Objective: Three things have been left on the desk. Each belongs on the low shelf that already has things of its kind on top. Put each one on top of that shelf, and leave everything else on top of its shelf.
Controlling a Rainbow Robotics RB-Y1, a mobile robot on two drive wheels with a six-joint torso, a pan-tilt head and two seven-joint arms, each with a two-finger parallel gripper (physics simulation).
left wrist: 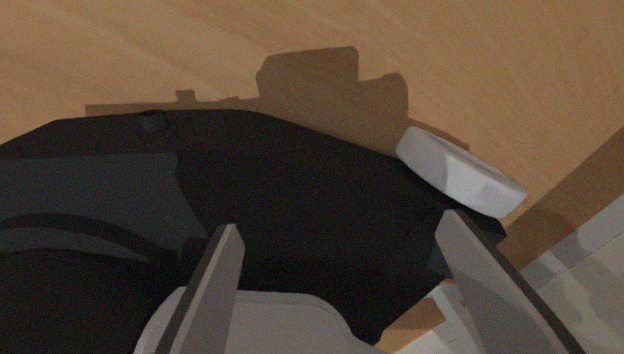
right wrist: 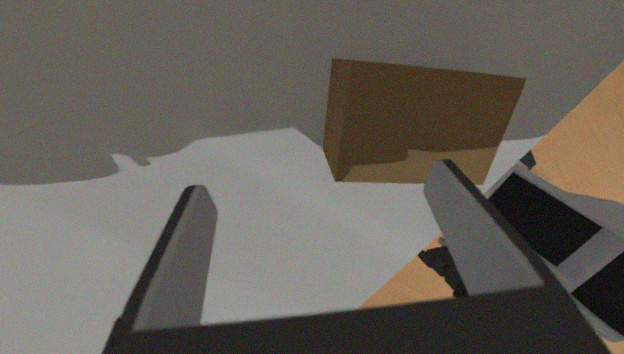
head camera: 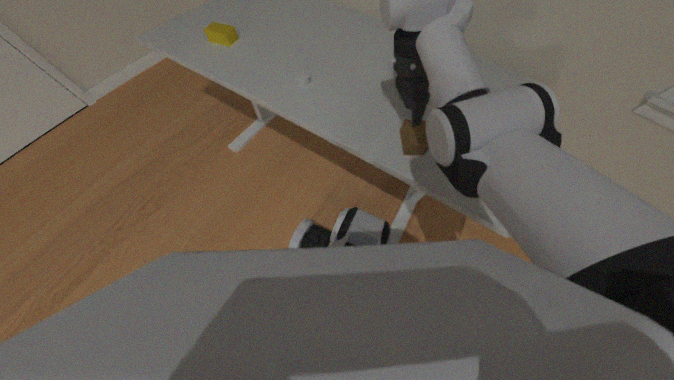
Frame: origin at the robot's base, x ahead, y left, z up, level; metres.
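Where they show: left gripper, between the fingertips: (left wrist: 338,229); right gripper, between the fingertips: (right wrist: 320,187) (head camera: 409,111).
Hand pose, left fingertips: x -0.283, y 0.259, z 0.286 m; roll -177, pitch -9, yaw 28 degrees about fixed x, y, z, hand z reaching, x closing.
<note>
Things, the pixels of their top centre, and the offset from my left fingertips. Level surfaces: height alone.
- brown block, centre of its top: (right wrist: 427,132) (head camera: 418,131) dy -0.272, dx +0.586, dz +0.484 m
- grey-white desk, height of its surface: dz +0.434 m
- yellow block, centre of its top: (head camera: 219,27) dy +0.567, dx +0.744, dz +0.479 m
- small pale thing, centre of its top: (head camera: 301,75) dy +0.151, dx +0.668, dz +0.458 m
- wooden floor, height of its surface: dz -0.286 m
A brown block (head camera: 413,139) (right wrist: 420,120) sits on the grey-white desk (head camera: 340,110) (right wrist: 280,250), near its front edge. A yellow block (head camera: 221,34) lies towards the desk's far left end in the head view. A small pale thing (head camera: 306,80) lies between them, too small to identify. My right gripper (head camera: 416,120) (right wrist: 320,187) is open and empty. The brown block is beyond its fingertips, towards the right finger in the right wrist view. My left gripper (left wrist: 338,229) is open and empty, in front of a large black part. The low shelves do not show.
The desk's white feet (head camera: 247,134) (head camera: 404,212) stand on the wooden floor (head camera: 150,165) (left wrist: 500,60). White and black rounded parts (head camera: 360,227) show below the desk's front edge. A pale rounded part (left wrist: 460,172) is beyond the left fingers. My grey body fills the head view's bottom.
</note>
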